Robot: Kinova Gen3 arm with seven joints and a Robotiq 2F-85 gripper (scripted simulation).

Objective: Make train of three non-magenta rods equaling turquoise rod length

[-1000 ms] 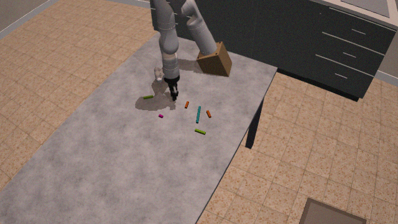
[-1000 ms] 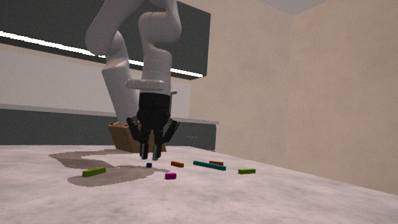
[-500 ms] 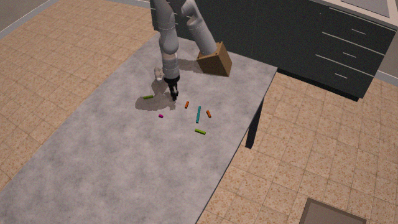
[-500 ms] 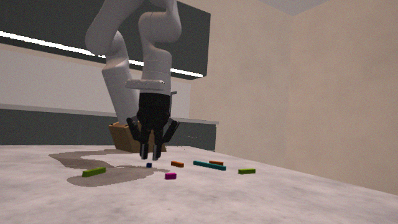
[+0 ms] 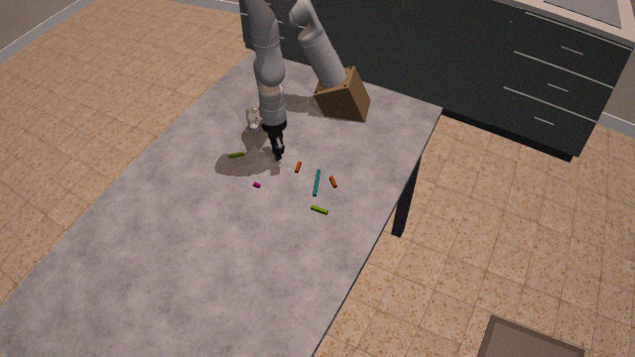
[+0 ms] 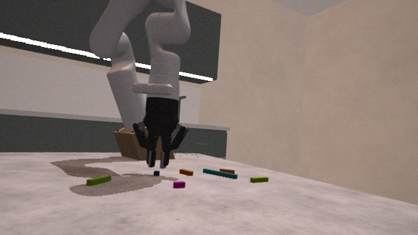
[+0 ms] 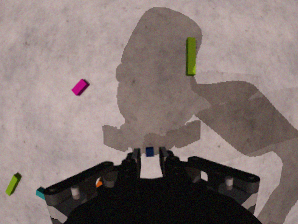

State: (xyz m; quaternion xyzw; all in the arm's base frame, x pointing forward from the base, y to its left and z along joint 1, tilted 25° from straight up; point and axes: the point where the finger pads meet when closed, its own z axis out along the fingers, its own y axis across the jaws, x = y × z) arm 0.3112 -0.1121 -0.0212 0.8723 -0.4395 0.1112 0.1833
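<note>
The blue rod is 3 cm below my hand. Also, from my hand: turquoise rod: 15 cm to the left, 6 cm ahead, 3 cm below; magenta rod: 12 cm ahead, 3 cm below, 2 cm to the right.
</note>
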